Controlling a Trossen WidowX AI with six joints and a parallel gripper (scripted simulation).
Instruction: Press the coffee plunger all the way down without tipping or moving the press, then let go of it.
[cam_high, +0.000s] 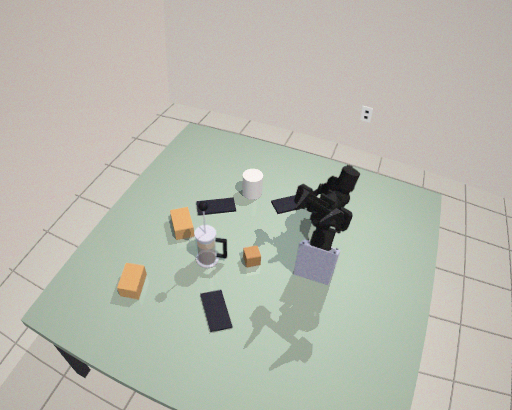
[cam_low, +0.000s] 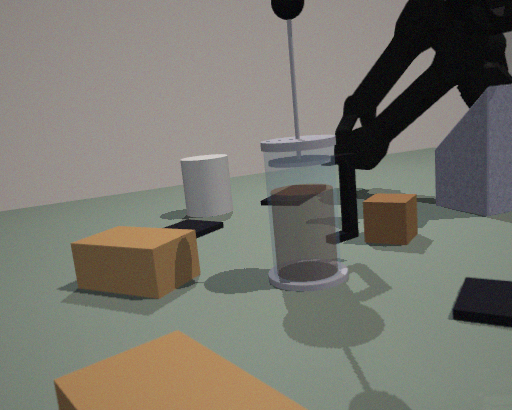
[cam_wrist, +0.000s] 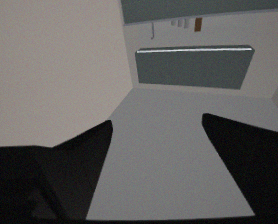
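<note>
The coffee press lies 300 mm ahead of my gripper tip, 20 mm to the left of it and 220 mm below it.
</note>
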